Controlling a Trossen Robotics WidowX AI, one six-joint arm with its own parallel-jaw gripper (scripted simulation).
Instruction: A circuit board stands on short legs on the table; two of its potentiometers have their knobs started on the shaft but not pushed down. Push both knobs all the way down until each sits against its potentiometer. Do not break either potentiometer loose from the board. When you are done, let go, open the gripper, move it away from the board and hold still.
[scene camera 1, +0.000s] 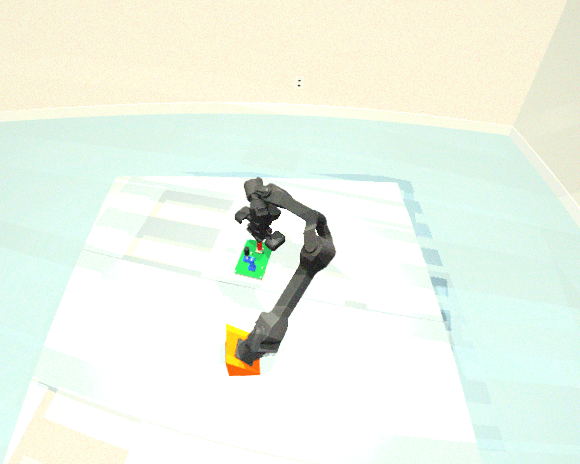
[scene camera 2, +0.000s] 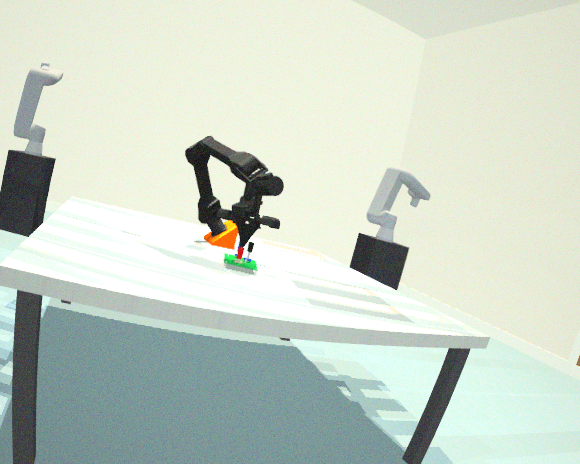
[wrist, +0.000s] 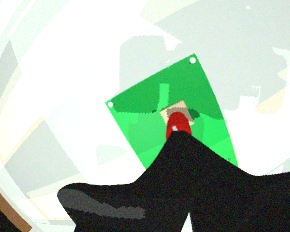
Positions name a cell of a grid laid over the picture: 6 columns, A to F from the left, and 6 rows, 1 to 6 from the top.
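My gripper (scene camera 2: C4), visible. Same gripper (scene camera 1: C4). Gripper again (wrist: D4).
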